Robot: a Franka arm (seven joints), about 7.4 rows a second.
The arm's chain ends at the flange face. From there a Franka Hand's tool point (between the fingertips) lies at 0.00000 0.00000 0.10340 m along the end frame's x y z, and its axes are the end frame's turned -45 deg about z.
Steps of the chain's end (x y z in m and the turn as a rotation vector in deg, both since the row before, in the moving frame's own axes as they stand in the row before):
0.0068, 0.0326, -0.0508, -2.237, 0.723, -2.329
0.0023, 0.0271, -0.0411, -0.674, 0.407, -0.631
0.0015, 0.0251, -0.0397, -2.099, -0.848, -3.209
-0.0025, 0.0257, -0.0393, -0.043, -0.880, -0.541
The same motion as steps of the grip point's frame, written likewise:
-0.0201, 0.0317, -0.0509, -2.093, -1.071, -2.329
-0.0179, 0.0222, -0.0411, -0.764, -0.189, -0.631
-0.0204, 0.0205, -0.0398, -0.885, -2.084, -3.209
-0.0211, 0.0153, -0.0393, 0.592, -0.653, -0.541

